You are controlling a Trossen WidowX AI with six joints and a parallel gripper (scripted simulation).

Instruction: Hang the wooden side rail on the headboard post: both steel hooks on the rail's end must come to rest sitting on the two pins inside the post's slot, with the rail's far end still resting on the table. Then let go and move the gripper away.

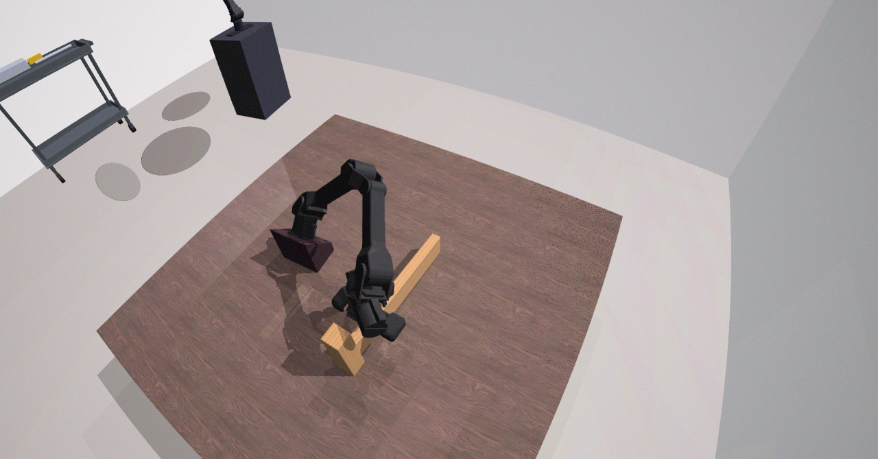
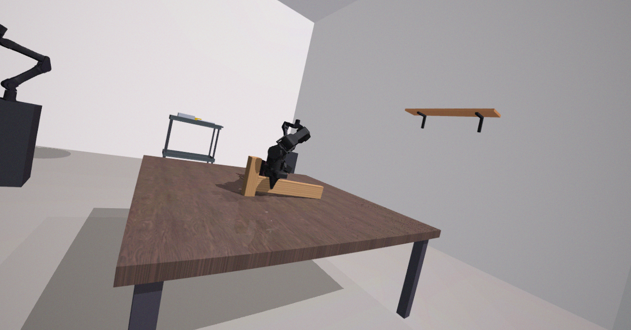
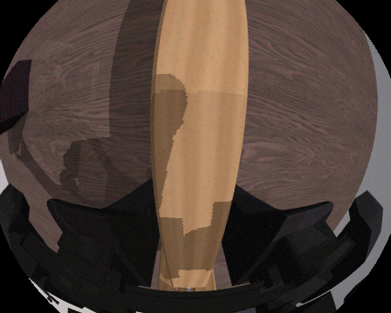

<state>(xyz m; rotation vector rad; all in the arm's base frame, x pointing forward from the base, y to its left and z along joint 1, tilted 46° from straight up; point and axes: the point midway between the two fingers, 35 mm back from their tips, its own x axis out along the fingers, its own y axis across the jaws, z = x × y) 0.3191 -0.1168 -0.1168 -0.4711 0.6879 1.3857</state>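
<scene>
Right now my gripper tip is 10 cm to the left of the headboard post, 4 cm below it and 2 cm past it.
</scene>
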